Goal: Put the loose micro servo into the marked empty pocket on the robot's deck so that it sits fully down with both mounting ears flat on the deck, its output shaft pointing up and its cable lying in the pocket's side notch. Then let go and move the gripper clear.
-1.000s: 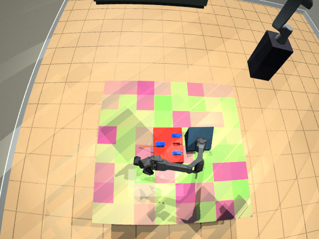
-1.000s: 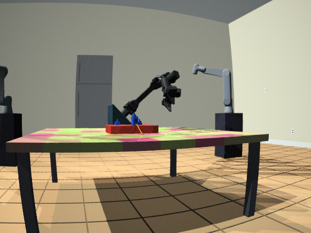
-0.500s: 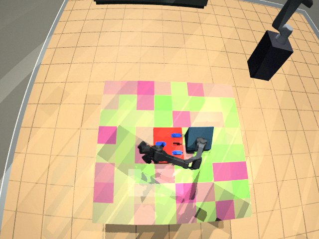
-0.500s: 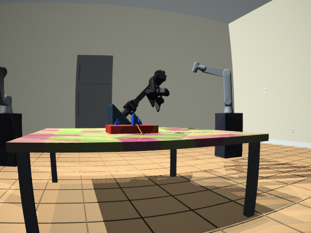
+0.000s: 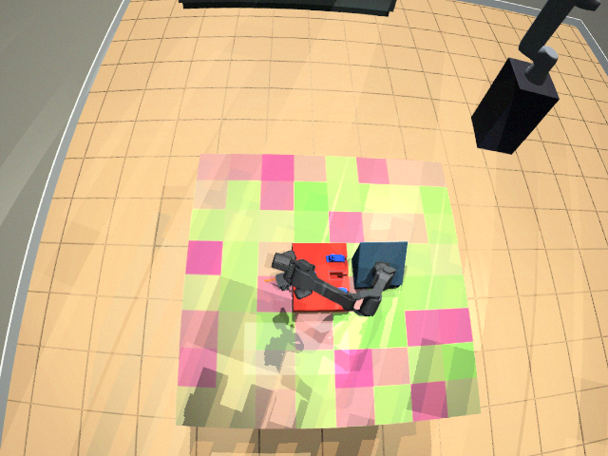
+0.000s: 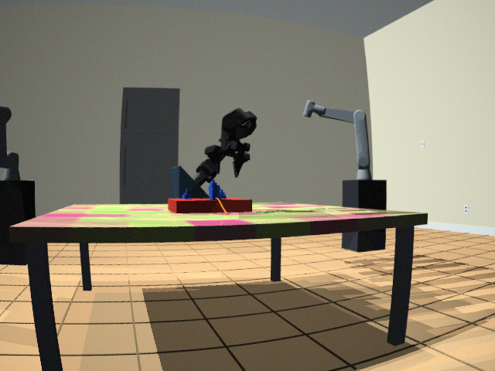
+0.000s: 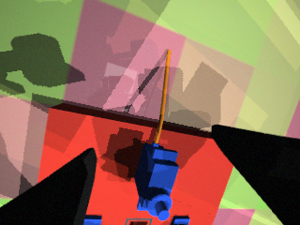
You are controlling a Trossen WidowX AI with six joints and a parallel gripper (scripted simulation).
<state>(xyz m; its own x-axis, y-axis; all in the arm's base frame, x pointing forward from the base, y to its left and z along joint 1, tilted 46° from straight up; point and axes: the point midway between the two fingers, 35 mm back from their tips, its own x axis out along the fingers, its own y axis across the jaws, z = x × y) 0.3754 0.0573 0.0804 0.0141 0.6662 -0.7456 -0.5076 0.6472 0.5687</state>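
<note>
Now: the red deck 80 mm behind my gripper tip, 60 mm to the right of it and 120 mm below it.
</note>
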